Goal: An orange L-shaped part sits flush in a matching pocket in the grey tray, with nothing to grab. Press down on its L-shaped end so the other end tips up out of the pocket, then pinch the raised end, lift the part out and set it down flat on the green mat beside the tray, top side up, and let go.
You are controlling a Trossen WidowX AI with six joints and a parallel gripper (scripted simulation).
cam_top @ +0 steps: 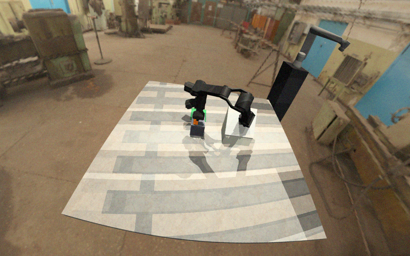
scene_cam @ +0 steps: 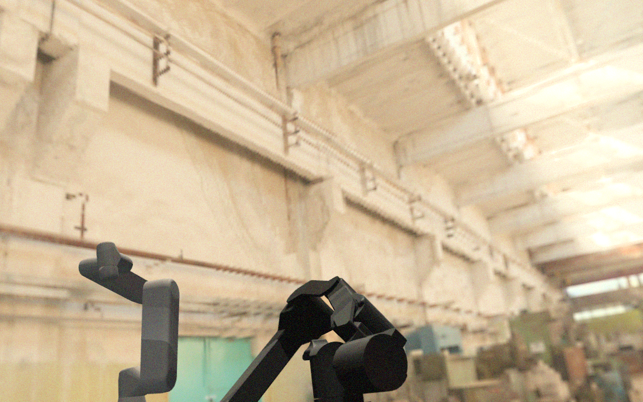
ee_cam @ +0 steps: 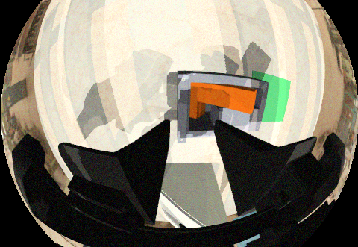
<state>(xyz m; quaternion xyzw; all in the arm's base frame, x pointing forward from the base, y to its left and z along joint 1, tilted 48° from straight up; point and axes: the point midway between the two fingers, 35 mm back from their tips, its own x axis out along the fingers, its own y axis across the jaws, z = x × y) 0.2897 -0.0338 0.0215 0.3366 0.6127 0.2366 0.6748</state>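
My gripper tip is now 1 cm past the orange L-shaped part, 4 cm to the left of it and 10 cm above it. The rest, counted from my gripper tip: green mat: 3 cm behind, 22 cm to the right, 15 cm below.
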